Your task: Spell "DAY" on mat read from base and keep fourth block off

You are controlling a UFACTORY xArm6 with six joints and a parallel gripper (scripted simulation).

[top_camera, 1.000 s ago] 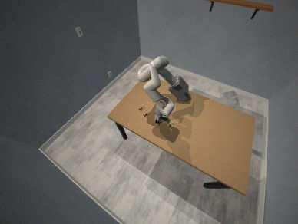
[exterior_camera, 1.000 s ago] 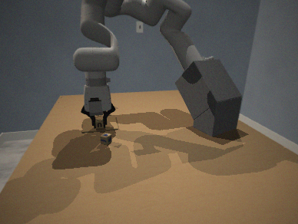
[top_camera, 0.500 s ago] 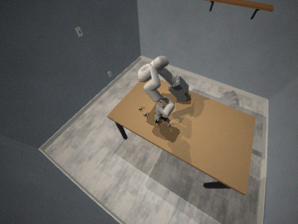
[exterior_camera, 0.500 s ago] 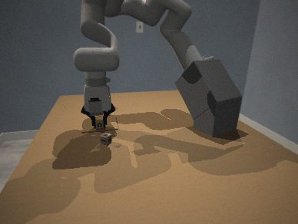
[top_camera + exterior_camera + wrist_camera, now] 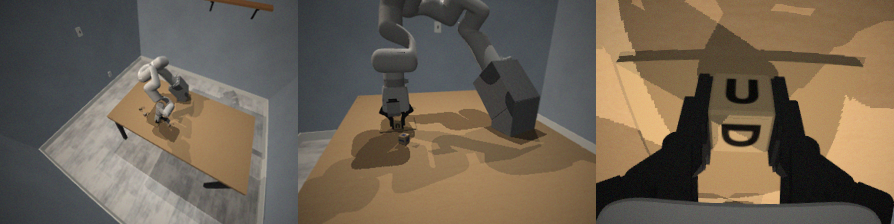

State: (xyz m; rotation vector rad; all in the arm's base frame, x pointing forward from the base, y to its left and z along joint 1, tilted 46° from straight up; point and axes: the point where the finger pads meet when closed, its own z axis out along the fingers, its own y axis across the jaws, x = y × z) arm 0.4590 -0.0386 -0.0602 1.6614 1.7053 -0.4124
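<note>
My gripper is now 5 cm to the left of the thin tan mat and 2 cm above it.
</note>
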